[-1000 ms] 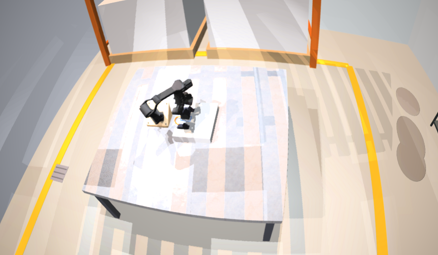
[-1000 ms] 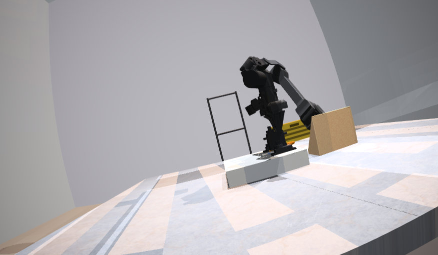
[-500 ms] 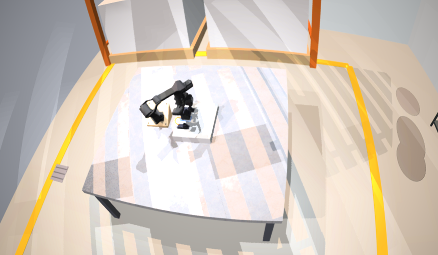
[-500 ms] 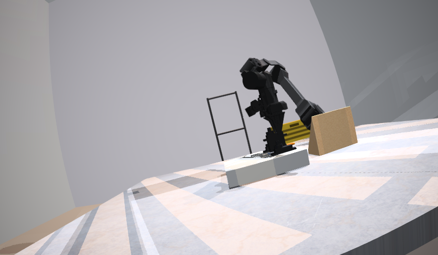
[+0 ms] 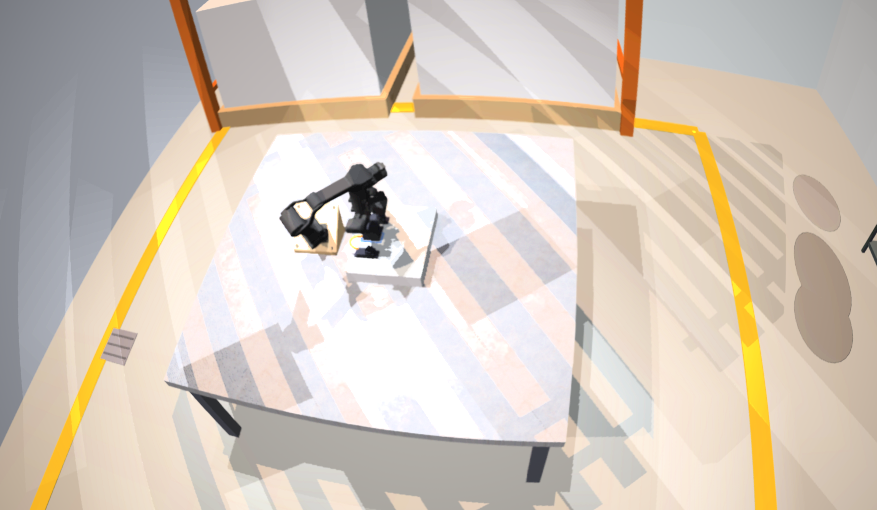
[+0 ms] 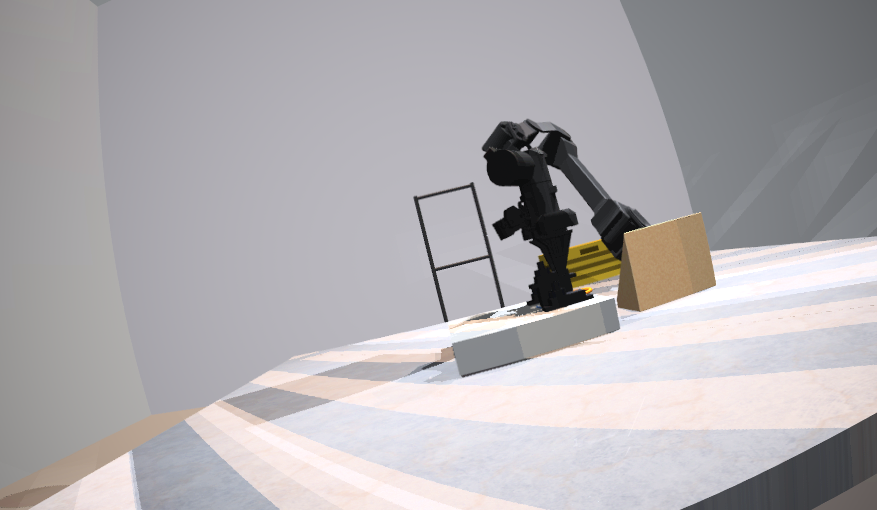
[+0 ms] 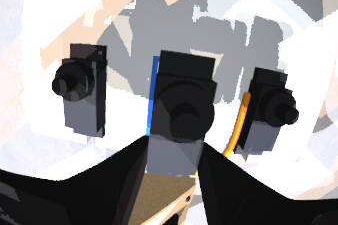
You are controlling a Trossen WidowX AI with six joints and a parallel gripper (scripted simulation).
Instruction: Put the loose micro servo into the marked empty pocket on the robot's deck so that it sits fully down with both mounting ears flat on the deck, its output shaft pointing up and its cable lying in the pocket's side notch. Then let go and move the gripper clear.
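Now: gripper tip 12 cm short of the white deck block, 6 cm above it and 1 cm to the left of it.
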